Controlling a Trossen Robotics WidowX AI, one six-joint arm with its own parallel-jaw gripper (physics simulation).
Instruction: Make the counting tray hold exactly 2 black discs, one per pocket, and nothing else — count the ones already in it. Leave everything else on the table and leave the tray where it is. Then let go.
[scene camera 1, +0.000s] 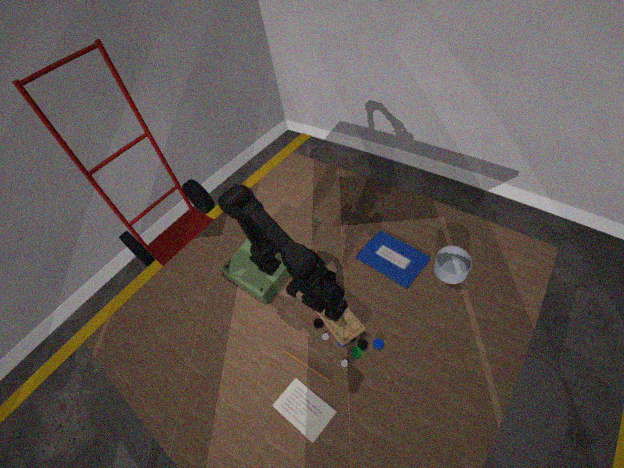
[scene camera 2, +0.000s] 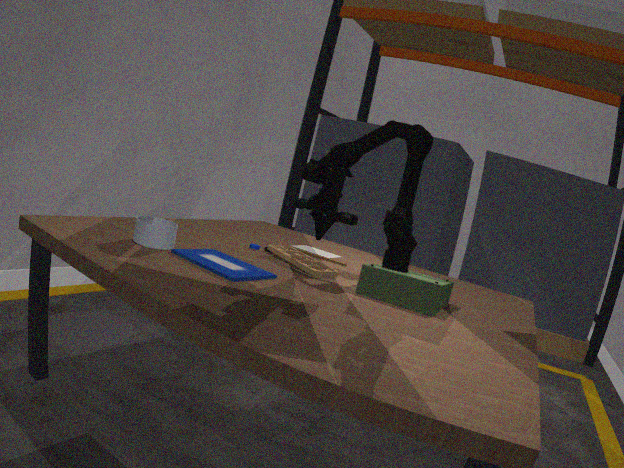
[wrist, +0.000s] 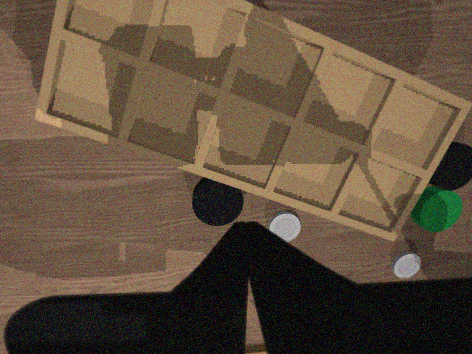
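The wooden counting tray (scene camera 1: 354, 336) (scene camera 2: 302, 261) (wrist: 295, 122) has two rows of pockets; the pockets showing in the wrist view look empty, and its upper left part is cut off. One black disc (scene camera 1: 318, 322) (wrist: 217, 201) lies on the table against the tray's long side. Another black disc (scene camera 1: 362, 344) (wrist: 454, 166) lies outside the tray's short end. My gripper (scene camera 2: 318, 236) (wrist: 245, 232) is shut and empty, above the table beside the tray's long side; in the wrist view its tips are just below and right of the first black disc.
Green discs (scene camera 1: 356, 352) (wrist: 442, 209), two white caps (scene camera 1: 325, 336) (wrist: 285, 226) and blue discs (scene camera 1: 378, 344) (scene camera 2: 254, 246) lie around the tray. A pencil (scene camera 1: 307, 366), paper (scene camera 1: 304, 410), blue folder (scene camera 1: 413, 272) (scene camera 2: 254, 273), pale bowl (scene camera 1: 452, 264) (scene camera 2: 155, 232) and green base (scene camera 1: 252, 279) (scene camera 2: 398, 289) also show.
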